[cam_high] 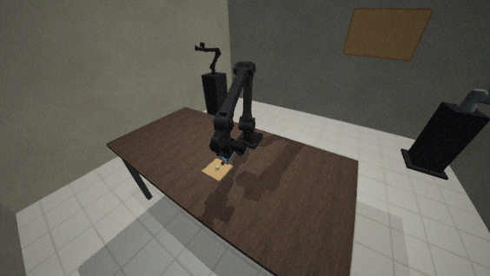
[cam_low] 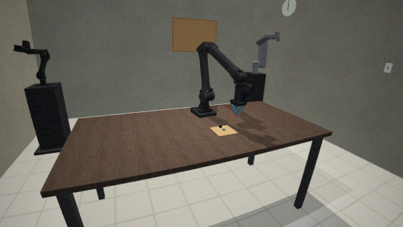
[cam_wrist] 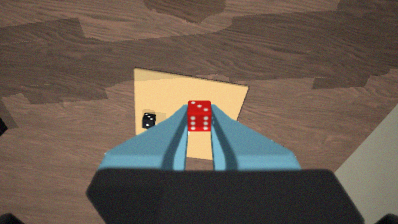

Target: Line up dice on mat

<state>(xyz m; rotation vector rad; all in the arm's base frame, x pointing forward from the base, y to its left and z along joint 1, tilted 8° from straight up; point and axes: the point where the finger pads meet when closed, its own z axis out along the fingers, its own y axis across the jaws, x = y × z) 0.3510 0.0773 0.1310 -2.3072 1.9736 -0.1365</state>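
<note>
My hand is 1 cm past the white die, 9 cm to the left of it and 10 cm above it. Also, from my hand: black die 6 cm behind, 9 cm to the right, 10 cm below; red die right at my hand; tan mat 1 cm behind, 9 cm to the right, 11 cm below.
</note>
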